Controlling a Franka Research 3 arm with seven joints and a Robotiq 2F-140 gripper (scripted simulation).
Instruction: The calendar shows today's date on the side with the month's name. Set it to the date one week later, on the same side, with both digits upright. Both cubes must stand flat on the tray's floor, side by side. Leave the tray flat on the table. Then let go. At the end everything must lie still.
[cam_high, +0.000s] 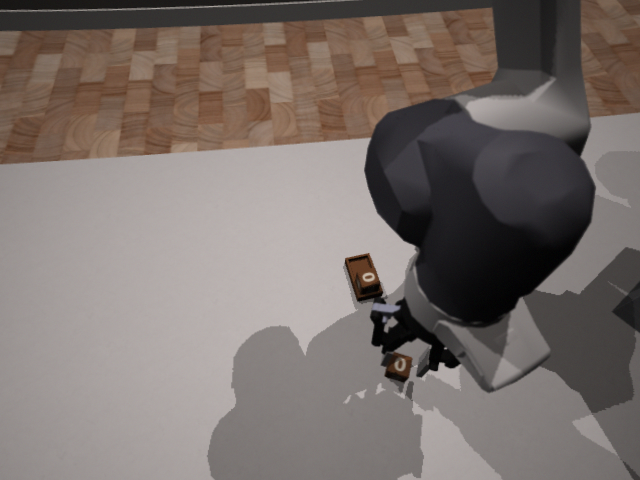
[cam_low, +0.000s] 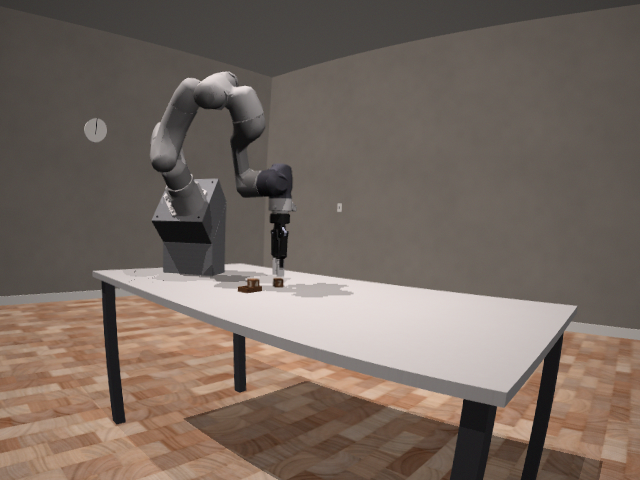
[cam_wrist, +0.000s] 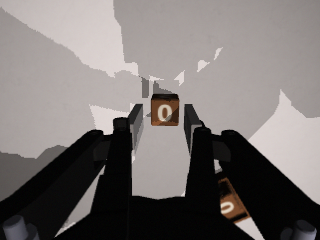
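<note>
Now: hand 60 mm above the cube.
</note>
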